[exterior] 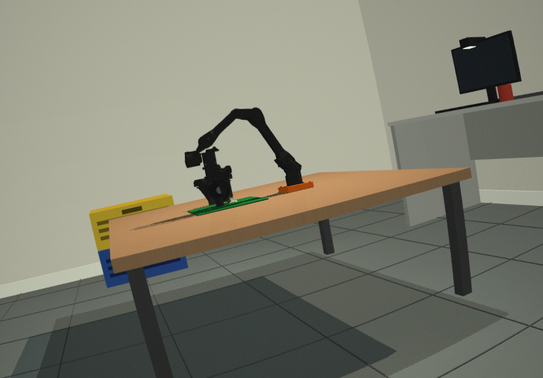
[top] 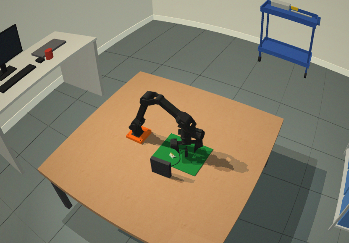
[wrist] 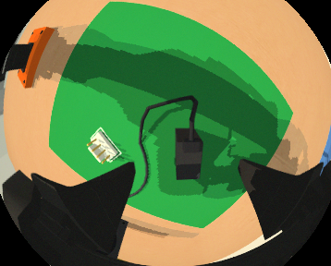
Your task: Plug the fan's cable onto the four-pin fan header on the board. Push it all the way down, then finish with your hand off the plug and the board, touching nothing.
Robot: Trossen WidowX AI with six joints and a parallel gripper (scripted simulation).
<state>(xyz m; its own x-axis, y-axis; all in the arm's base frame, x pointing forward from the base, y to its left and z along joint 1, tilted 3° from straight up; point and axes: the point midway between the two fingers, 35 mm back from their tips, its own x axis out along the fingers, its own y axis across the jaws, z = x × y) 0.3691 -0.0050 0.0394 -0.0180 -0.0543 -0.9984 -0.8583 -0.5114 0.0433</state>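
My gripper tip is now 1 cm to the right of the black fan plug, 1 cm past it and 1 cm above it. Round my gripper tip: white four-pin fan header: 8 cm behind, 4 cm to the right, 4 cm below; then green board: 5 cm below, 3 cm behind, 1 cm to the left; then black fan: 18 cm to the right, 6 cm behind, 2 cm above.
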